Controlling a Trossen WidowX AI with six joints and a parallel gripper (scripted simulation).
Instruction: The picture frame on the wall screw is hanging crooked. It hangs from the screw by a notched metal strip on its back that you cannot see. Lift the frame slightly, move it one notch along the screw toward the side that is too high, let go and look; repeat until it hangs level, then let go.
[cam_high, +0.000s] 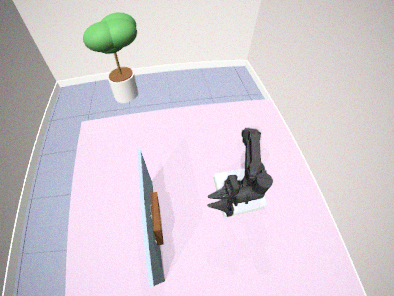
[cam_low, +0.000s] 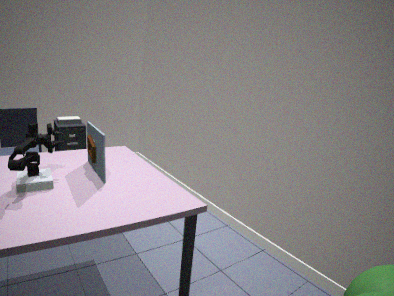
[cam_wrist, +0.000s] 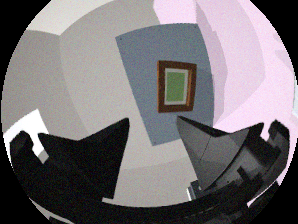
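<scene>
The brown wooden picture frame is 200 mm ahead of my gripper tip, 20 mm to the right of it and 90 mm below it. The rest, counted from my gripper tip: wall panel: 210 mm ahead, 20 mm to the right, 100 mm below.
</scene>
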